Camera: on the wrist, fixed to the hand. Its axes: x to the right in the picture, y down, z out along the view.
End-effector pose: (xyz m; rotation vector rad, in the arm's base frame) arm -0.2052 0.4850 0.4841 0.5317 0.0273 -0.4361
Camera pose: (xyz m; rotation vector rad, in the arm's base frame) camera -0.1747 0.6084 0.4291 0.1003 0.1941 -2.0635
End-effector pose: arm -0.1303 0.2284 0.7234 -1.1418 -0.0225 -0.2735
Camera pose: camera -0.1386 0.1623 0.6020 -1.1476 -1.2623 -1.5271
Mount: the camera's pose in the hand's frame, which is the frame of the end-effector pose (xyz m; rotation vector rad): -0.0136 0.0811 -0.1114 -0.2230 -0.3270 -1.6158
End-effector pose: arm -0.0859 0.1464 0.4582 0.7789 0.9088 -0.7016
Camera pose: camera -0.0731 0.2840 0.4493 -0.4644 1.1738 -1.9908
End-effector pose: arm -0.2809 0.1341 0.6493 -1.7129 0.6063 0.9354
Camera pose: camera -0.3182 0.0018 0.6328 -1.5274 -1.0612 0.0402
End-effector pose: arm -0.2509 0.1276 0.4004 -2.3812 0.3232 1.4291
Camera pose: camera -0.1970 0.0087 0.4466 -1.4870 -1.5116 0.8781
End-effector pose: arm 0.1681 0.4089 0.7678 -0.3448 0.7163 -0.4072
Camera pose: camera 0.1013 0.4673 0.6615 -1.1583 0.0050 -1.7451
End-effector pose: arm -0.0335 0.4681 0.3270 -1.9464 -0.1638 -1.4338
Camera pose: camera -0.0872 0.3450 0.2934 1.5738 1.5800 1.4268
